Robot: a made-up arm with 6 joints. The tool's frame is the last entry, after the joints.
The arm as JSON. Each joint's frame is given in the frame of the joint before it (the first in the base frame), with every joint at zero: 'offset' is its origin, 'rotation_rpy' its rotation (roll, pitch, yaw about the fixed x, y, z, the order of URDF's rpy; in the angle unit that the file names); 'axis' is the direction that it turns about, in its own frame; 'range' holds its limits. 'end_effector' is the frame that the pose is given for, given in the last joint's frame.
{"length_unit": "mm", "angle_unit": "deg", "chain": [
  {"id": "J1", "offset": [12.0, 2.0, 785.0], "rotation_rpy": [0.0, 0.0, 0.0], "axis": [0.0, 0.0, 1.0], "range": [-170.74, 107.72]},
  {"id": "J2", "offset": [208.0, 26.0, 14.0], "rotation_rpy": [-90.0, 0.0, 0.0], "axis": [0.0, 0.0, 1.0], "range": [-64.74, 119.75]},
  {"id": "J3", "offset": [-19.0, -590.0, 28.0], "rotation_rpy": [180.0, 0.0, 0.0], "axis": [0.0, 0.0, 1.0], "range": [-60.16, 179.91]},
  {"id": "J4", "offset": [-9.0, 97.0, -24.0], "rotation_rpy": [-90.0, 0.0, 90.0], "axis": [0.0, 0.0, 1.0], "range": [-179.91, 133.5]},
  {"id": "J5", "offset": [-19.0, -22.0, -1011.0], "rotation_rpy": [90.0, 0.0, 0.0], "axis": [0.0, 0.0, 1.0], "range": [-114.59, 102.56]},
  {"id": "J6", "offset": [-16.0, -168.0, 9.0], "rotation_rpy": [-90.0, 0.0, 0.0], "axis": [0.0, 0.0, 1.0], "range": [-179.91, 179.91]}
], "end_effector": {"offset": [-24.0, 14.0, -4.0], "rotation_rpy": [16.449, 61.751, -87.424]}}
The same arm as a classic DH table. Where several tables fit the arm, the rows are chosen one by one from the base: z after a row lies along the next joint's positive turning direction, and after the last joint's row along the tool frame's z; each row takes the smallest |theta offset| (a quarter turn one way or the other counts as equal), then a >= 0, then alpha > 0; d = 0 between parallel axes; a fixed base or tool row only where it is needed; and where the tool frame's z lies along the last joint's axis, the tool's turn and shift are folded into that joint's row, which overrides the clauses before.
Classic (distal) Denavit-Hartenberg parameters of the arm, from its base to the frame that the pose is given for. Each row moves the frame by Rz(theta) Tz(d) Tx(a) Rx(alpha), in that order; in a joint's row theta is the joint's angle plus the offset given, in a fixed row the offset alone. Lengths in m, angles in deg.
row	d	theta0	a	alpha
base (fixed)	0	9.46	0.0122	0
J1	0.799	-9.46	0.208	-90
J2	0	88.16	-0.5903	180
J3	-0.078	-1.84	-0.097	90
J4	-1.002	0	0.019	-90
J5	0.031	0	0.016	90
J6	-0.1685	-15.95	0.0269	-63
tool (fixed)	-0.0077	98.65	0	0
Joint limits (deg, base to tool): -170.74..107.72 -64.74..119.75 -60.16..179.91 -179.91..133.5 -114.59..102.56 -179.91..179.91

